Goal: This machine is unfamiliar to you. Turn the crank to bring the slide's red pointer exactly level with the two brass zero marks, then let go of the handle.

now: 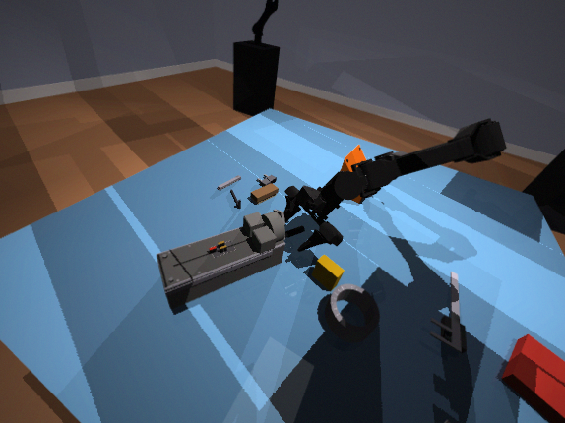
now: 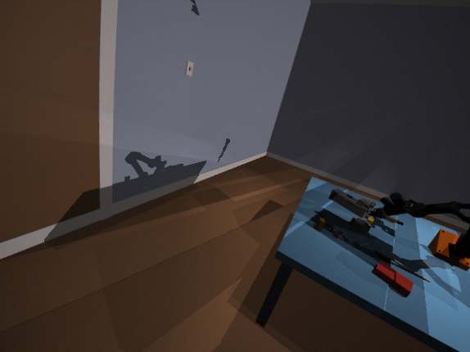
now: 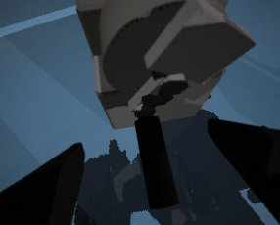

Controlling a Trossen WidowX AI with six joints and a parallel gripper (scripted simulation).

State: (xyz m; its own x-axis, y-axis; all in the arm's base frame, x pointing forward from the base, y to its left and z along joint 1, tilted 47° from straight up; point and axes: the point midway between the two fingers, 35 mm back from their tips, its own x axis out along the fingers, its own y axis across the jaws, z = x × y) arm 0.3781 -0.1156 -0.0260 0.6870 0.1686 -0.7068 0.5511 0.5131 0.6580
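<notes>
Right now the dark crank handle is 20 mm behind my gripper tip, 10 mm to the left of it and 10 mm above it. Round my gripper tip: yellow block: 30 mm ahead, 120 mm to the left, 20 mm below; then red pointer: 140 mm ahead, 120 mm to the right, 30 mm above; then brown block: 160 mm behind, 150 mm to the right, 40 mm below.
</notes>
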